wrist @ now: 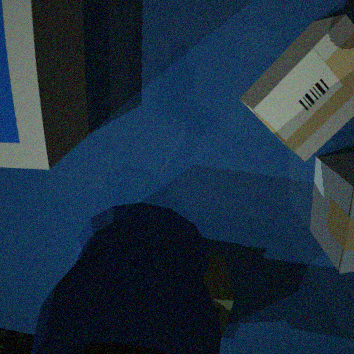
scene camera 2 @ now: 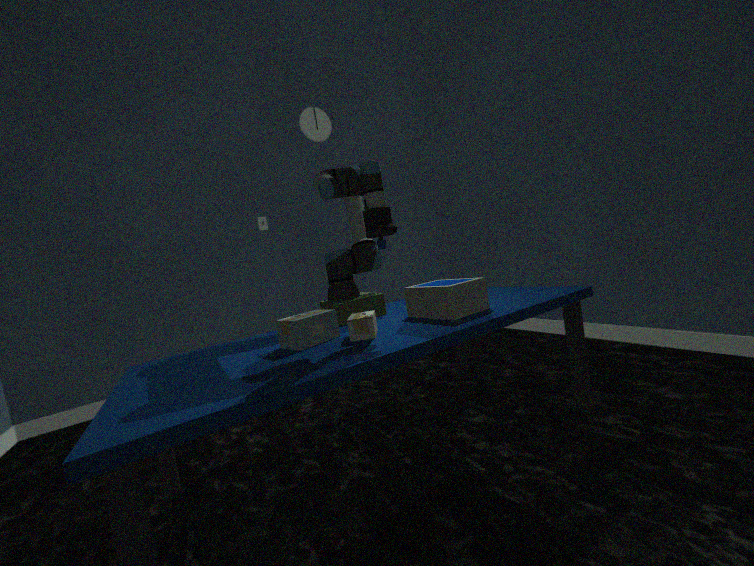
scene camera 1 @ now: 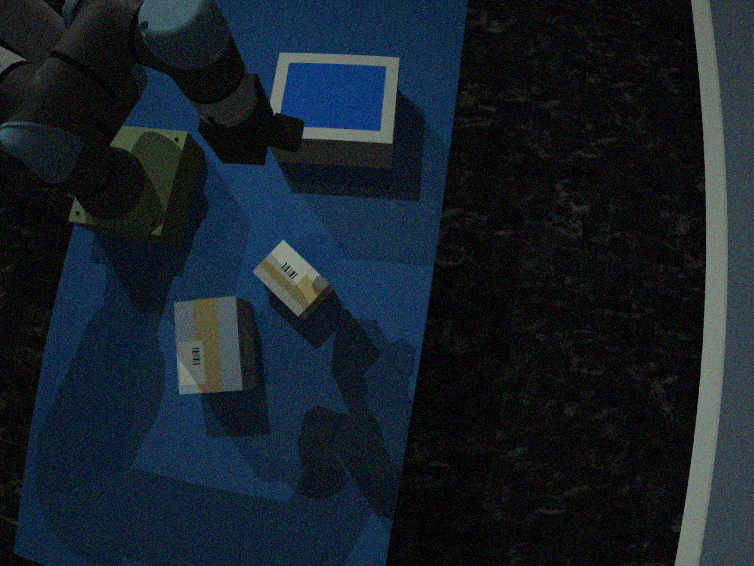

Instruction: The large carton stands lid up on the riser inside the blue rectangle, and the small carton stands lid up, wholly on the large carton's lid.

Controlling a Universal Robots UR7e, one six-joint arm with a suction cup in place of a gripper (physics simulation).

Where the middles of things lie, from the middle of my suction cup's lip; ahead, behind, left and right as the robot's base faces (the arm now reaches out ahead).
Right now my suction cup is 3 cm short of the small carton (scene camera 1: 298, 285), 15 cm to the left of it and 26 cm above it. The rest, counted from my suction cup: riser (scene camera 1: 348, 102): 7 cm ahead, 21 cm to the left, 24 cm below; then large carton (scene camera 1: 215, 352): 11 cm behind, 30 cm to the right, 25 cm below.
